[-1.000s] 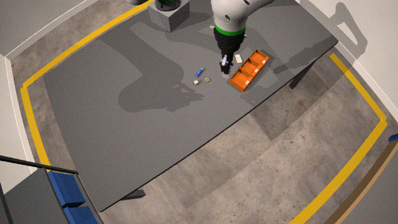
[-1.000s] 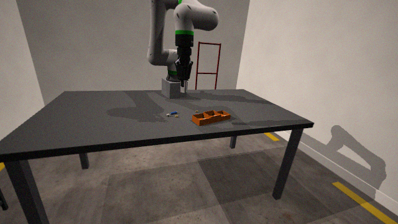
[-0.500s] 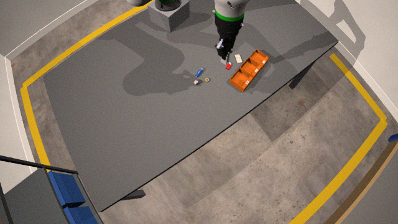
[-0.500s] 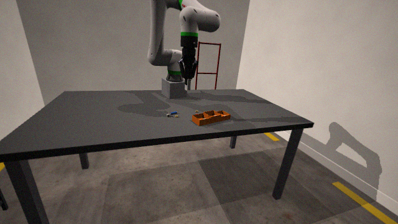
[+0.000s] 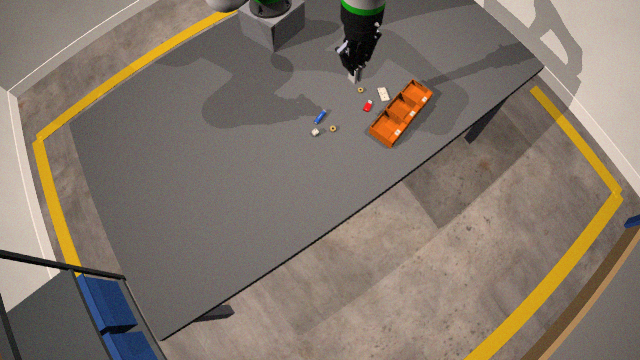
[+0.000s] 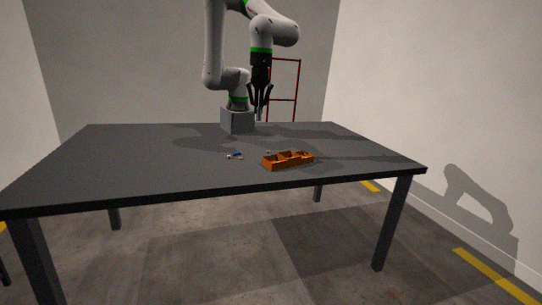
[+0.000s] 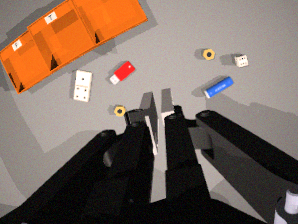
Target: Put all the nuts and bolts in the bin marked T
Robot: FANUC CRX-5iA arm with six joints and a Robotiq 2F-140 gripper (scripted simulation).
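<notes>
Right now the orange three-compartment bin is 6 cm ahead of my hand, 15 cm to the left of it and 20 cm below it. The rest, counted from my hand: red usb stick: 6 cm to the left, 22 cm below; blue cylinder: 2 cm behind, 9 cm to the right, 21 cm below; small white die: 2 cm ahead, 13 cm to the right, 21 cm below.
</notes>
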